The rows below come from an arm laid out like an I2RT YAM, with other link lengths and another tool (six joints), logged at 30 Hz.
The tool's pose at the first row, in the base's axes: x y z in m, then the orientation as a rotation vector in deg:
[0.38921 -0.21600 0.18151 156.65 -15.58 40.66]
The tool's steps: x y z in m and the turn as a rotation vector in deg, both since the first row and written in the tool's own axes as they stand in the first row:
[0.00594 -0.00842 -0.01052 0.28 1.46 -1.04]
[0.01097 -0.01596 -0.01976 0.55 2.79 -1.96]
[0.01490 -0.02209 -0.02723 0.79 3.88 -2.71]
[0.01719 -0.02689 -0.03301 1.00 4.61 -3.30]
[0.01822 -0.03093 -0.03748 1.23 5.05 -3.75]
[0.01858 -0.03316 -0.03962 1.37 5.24 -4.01]
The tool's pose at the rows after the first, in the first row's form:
[0.39181 -0.20522 0.19120 156.22 -13.73 42.44]
[0.39398 -0.19559 0.19958 155.81 -12.08 44.06]
[0.39562 -0.18777 0.20627 155.47 -10.73 45.39]
[0.39626 -0.18158 0.21107 155.27 -9.68 46.26]
[0.39620 -0.17641 0.21433 155.23 -8.89 46.80]
[0.39613 -0.17364 0.21575 155.25 -8.44 47.03]

